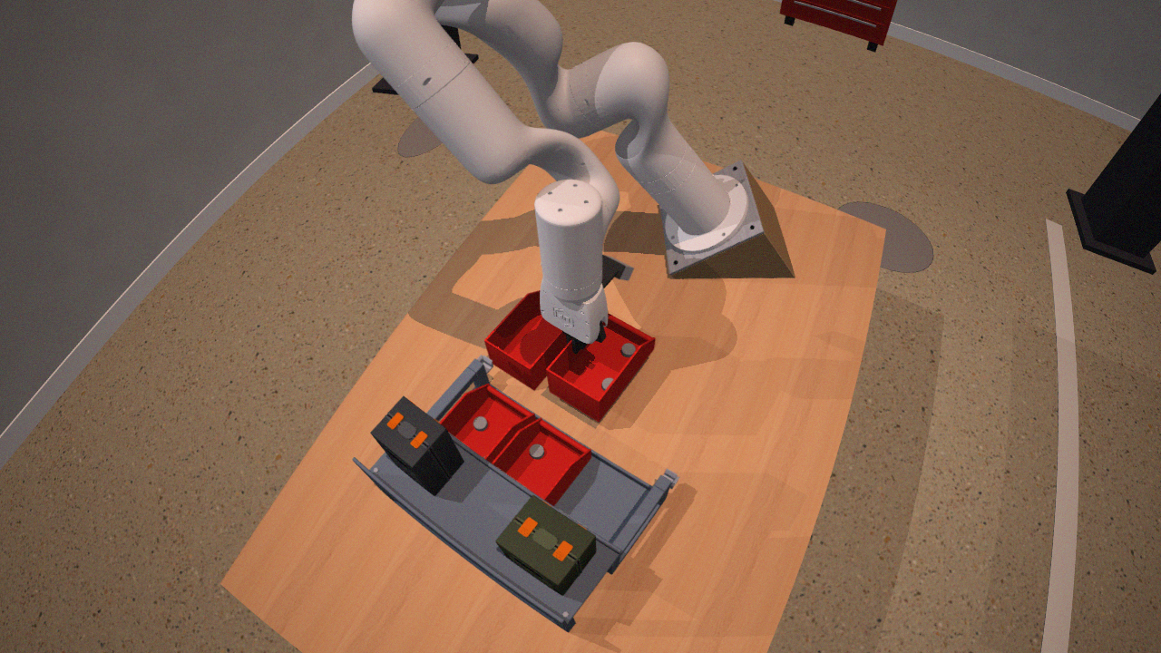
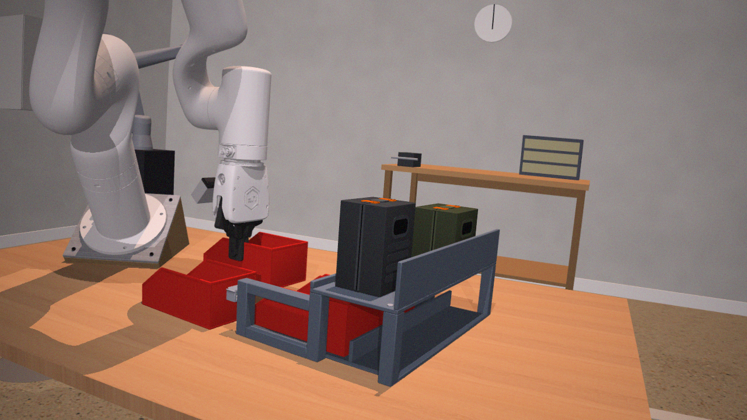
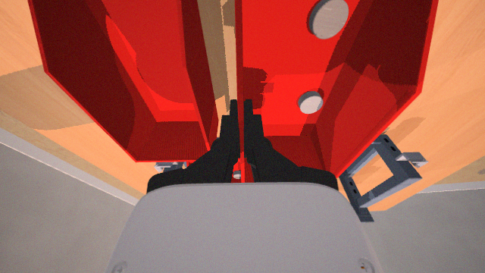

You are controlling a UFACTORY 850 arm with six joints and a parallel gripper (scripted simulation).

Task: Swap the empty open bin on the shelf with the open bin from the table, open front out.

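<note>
My gripper is now 140 mm short of the shelf front lip, 30 mm to the right of it and 90 mm above it. Round my hand: grey back panel (390 mm ahead, 30 mm to the right, 40 mm above); black case (290 mm ahead, 130 mm to the right, 70 mm above); green case (350 mm ahead, 100 mm to the left, 50 mm above).
</note>
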